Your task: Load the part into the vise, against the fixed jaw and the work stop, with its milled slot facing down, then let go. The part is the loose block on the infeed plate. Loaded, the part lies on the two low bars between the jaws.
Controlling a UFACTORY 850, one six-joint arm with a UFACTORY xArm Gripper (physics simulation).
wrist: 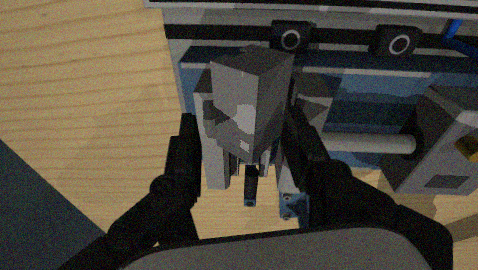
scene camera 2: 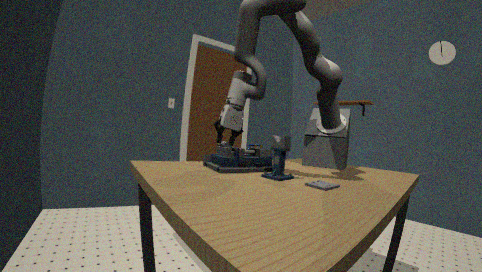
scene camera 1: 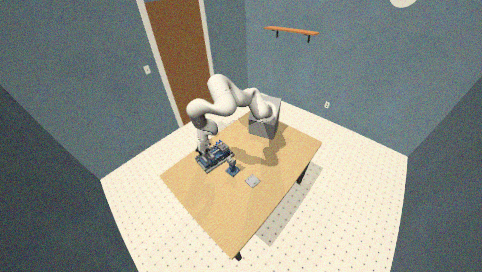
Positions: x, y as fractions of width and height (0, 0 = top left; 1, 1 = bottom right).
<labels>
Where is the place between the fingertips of the gripper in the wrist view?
0.51, 0.47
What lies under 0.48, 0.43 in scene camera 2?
The gripper.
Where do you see a part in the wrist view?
At 0.52, 0.34
</labels>
